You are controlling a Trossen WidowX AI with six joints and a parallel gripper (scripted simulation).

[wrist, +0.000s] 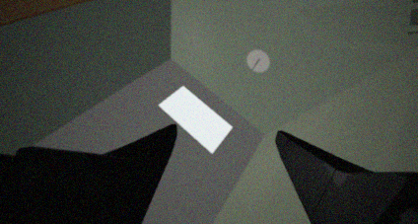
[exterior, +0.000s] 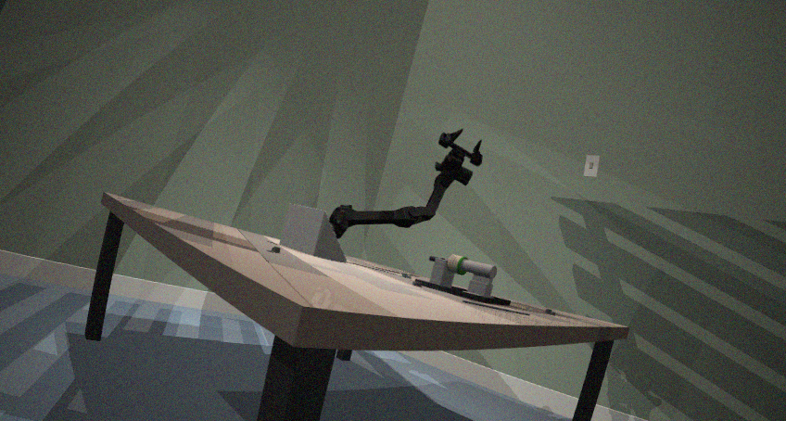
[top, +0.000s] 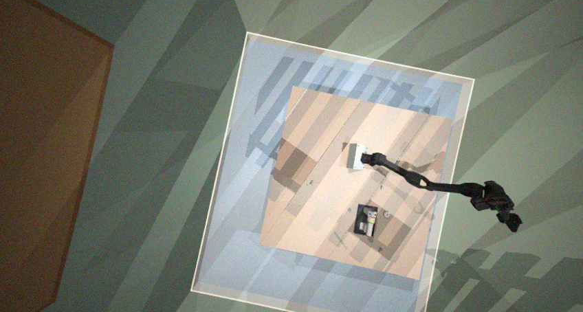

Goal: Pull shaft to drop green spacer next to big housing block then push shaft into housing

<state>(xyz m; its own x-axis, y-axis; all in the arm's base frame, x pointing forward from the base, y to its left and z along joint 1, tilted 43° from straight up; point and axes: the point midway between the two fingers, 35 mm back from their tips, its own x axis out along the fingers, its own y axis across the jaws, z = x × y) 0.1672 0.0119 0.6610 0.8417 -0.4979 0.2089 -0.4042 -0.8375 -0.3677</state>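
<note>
Now: the dark shaft 490 mm below my gripper tip, 280 mm ahead of it and 250 mm to the right of it. Round my gripper tip: green spacer 490 mm below, 320 mm ahead, 240 mm to the right.
</note>
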